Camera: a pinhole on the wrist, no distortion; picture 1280 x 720 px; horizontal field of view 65.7 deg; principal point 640.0 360.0 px. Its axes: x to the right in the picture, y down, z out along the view. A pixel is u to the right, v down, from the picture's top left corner.
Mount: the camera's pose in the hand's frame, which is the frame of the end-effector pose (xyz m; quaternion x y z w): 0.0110 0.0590 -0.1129 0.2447 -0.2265 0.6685 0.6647
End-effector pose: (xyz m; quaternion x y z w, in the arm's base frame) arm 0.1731 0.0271 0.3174 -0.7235 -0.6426 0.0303 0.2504
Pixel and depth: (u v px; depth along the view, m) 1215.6 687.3 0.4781
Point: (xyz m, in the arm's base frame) -0.0348 0.0437 -0.0899
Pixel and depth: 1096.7 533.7 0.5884
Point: -0.1216 0.1277 -0.1146
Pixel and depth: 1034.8 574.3 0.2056
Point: 0.1255 0.0333 0.2257
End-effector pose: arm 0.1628 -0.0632 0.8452 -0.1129 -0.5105 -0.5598 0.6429
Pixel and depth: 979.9 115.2 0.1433
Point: 0.1466 -0.0704 0.9008
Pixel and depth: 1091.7 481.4 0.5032
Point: -0.1228 0.2351 0.9747
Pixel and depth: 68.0 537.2 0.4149
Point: -0.1864 -0.1226 0.6654
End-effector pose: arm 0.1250 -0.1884 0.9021 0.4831 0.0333 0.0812 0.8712
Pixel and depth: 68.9 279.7 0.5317
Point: 0.2615 -0.5330 0.5260
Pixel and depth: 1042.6 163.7 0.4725
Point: 0.3012 -0.5253 1.0287
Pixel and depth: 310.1 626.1 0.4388
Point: 0.0859 -0.4941 0.6929
